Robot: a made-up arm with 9 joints. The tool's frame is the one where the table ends. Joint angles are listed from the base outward.
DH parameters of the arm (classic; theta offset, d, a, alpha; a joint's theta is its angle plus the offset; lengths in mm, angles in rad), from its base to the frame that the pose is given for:
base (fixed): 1.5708 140 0 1.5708
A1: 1.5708 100 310 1.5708
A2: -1.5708 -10 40 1.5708
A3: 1.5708 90 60 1.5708
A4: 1.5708 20 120 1.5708
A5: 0 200 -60 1.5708
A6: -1.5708 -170 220 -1.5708
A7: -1.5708 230 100 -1.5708
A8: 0 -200 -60 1.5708
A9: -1.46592 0 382.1 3.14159
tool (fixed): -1.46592 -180 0 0
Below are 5 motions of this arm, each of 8 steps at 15 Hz.
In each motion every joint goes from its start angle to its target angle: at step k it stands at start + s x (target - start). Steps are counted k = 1, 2, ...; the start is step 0. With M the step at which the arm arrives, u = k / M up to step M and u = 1 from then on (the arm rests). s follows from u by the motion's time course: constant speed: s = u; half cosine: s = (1 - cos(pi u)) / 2; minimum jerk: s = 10 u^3 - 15 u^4 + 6 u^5.
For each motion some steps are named. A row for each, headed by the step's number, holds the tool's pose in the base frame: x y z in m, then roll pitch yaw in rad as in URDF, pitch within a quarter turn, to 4 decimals.
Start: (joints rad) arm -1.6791 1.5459 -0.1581 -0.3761 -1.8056 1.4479 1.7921 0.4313 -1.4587
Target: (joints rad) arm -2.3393 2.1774 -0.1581 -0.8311 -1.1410 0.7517 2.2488 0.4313 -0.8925
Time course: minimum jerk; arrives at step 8
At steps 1, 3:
1: 0.3416 0.3497 -0.6370 -0.4678 -0.4689 -0.1233
3: 0.4250 -0.0101 -0.5178 -0.5025 -0.8162 -0.6993

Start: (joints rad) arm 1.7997 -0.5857 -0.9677 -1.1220 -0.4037 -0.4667 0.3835 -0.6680 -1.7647
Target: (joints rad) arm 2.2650 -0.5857 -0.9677 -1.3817 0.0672 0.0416 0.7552 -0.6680 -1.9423
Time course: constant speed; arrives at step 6
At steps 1, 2, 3, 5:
1: -0.4242 0.0653 0.0619 -2.1484 -0.3603 -2.3125
2: -0.4258 0.0322 0.0318 -2.1199 -0.2046 -2.2175
3: -0.4221 0.0044 -0.0034 -2.0701 -0.0536 -2.1256
5: -0.3989 -0.0319 -0.0833 -1.9061 0.2204 -1.9325

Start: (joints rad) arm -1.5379 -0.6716 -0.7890 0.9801 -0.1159 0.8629 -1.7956 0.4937 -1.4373
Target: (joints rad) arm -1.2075 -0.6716 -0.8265 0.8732 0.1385 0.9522 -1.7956 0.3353 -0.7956
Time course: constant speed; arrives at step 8
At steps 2, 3, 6, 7, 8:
2: 0.5772 -0.4524 0.7138 1.1640 -0.7235 -2.5126
3: 0.5326 -0.5043 0.7084 1.1512 -0.6066 -2.5462
6: 0.3828 -0.6481 0.6536 1.0909 -0.2718 -2.6702
7: 0.3286 -0.6892 0.6232 1.0627 -0.1669 -2.7213
8: 0.2731 -0.7257 0.5872 1.0298 -0.0662 -2.7784

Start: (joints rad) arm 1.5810 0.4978 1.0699 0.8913 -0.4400 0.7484 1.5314 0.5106 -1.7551
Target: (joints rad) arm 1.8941 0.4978 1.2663 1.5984 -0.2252 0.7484 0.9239 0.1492 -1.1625
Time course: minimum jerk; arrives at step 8
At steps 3, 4, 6, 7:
3: -0.3060 0.4339 0.0679 0.8147 0.5330 0.4545
4: -0.3621 0.3868 0.0947 0.8802 0.5439 0.5713
6: -0.4554 0.2837 0.1447 1.0212 0.5762 0.8290
7: -0.4744 0.2574 0.1548 1.0544 0.5847 0.8946

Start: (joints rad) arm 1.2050 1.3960 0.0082 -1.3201 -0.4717 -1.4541 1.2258 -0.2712 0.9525
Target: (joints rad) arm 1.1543 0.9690 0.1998 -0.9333 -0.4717 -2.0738 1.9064 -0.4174 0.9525
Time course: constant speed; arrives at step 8
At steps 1, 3, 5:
1: -0.1500 -0.4230 -0.1662 -1.4771 0.0310 -1.8599
3: -0.0450 -0.5861 -0.1763 -1.2343 -0.1912 -1.9262
5: 0.0519 -0.7504 -0.1070 -0.9502 -0.3858 -2.0839

